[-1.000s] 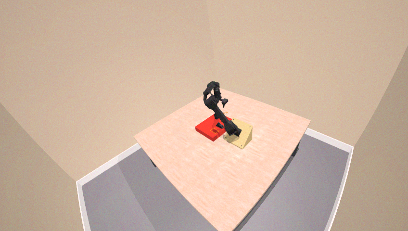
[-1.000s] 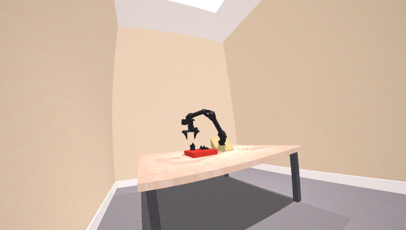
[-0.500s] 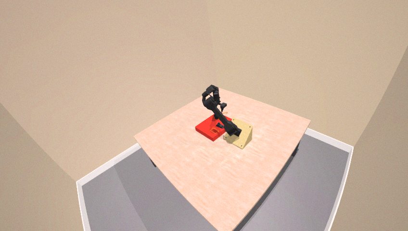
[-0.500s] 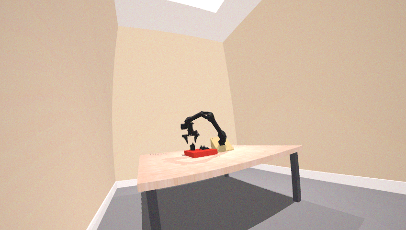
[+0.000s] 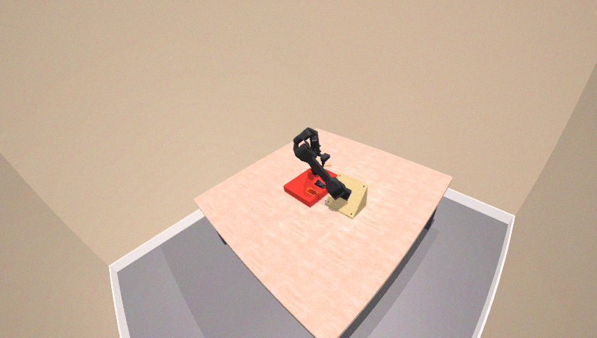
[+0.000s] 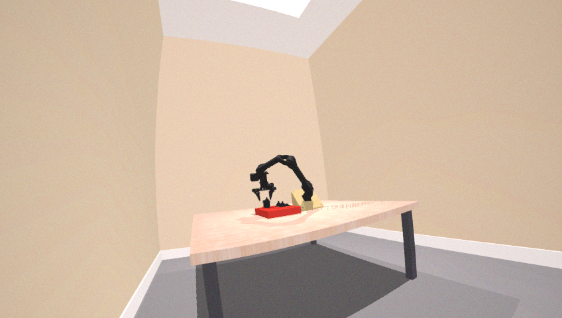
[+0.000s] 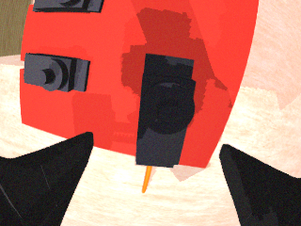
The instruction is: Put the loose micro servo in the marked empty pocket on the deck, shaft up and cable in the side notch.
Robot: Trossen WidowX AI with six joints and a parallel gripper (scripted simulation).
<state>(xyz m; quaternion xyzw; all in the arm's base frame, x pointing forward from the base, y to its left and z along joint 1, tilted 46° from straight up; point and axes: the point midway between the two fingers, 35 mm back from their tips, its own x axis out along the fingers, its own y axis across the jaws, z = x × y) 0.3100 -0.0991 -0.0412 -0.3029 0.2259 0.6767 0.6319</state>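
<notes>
My gripper tip is now 100 mm to the right of the red deck and 80 mm above it.
</notes>
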